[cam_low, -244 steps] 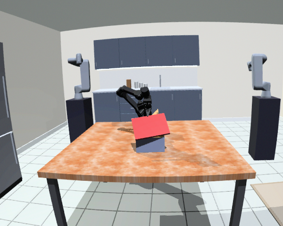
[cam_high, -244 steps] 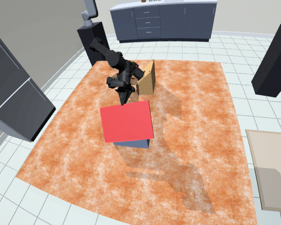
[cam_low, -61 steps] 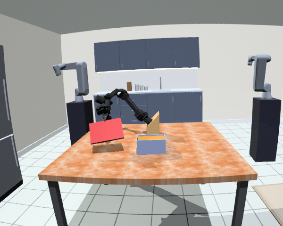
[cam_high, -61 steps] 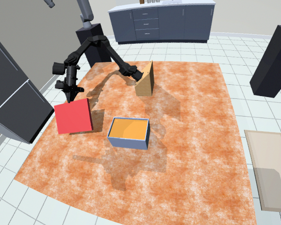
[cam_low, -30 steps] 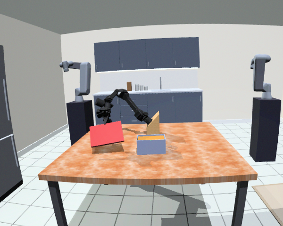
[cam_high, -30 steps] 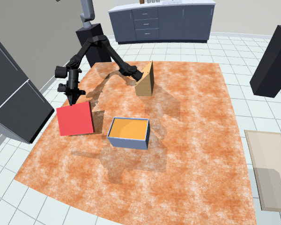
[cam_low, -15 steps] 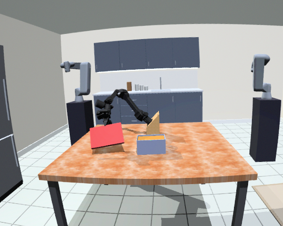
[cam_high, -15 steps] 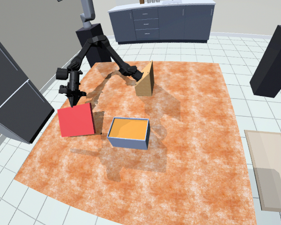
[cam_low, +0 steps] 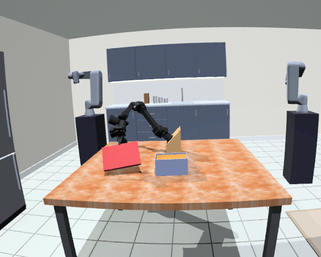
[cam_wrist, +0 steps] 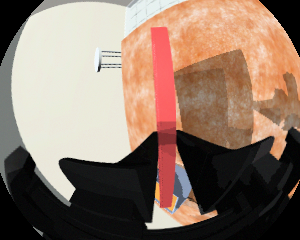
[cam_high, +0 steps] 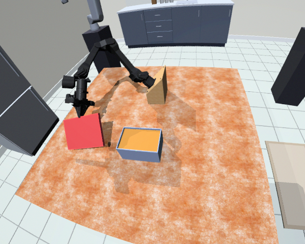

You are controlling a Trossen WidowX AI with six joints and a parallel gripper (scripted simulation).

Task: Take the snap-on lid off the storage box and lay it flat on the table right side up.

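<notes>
My gripper tip is now 60 mm short of the red lid, 50 mm above it and 30 mm to the right of it. From my gripper tip the other things lie so: storage box (350 mm to the left, 120 mm below, 10 mm ahead).
</notes>
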